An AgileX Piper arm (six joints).
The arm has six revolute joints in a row. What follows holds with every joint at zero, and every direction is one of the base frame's.
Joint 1 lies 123 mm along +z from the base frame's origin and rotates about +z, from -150 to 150 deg.
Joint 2 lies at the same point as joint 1 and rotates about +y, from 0 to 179.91 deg.
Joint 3 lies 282.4 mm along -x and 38.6 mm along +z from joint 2 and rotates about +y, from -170 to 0 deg.
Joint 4 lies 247.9 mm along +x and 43.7 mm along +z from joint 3 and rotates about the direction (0.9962, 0, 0.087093), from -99.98 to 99.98 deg.
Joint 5 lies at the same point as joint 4 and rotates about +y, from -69.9 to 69.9 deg.
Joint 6 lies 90.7 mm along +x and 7.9 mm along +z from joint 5 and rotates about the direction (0.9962, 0, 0.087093), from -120 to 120 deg.
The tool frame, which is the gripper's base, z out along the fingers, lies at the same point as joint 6; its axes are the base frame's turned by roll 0, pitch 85.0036 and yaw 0 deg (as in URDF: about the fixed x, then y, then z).
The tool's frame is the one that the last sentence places.
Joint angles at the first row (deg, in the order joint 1, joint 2, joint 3, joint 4, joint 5, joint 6):
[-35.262 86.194 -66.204 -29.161 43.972 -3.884]
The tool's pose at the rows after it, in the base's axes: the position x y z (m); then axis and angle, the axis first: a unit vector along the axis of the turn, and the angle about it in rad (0 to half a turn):
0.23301 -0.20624 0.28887 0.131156 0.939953 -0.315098 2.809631
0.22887 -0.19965 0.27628 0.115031 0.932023 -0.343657 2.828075
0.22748 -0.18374 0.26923 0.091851 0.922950 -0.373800 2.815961
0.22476 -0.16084 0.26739 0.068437 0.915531 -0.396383 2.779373
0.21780 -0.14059 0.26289 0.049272 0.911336 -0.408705 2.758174
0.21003 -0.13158 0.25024 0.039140 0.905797 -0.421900 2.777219
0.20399 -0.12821 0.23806 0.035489 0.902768 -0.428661 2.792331
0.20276 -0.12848 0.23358 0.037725 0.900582 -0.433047 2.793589
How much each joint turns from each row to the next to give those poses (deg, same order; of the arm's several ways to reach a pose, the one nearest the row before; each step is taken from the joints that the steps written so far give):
[0.059 -1.286 2.830 -4.352 -1.122 3.273]
[1.572 -0.883 4.540 -7.994 -2.004 6.157]
[3.518 -1.927 4.618 -8.790 -1.091 7.824]
[4.781 -3.187 4.484 -6.942 0.224 7.169]
[4.205 -3.082 4.422 -4.507 1.025 5.100]
[2.187 -0.898 4.223 -4.955 1.284 5.280]
[0.728 0.000 3.227 -3.719 0.268 4.343]
[0.017 0.383 0.995 -2.021 0.016 2.496]

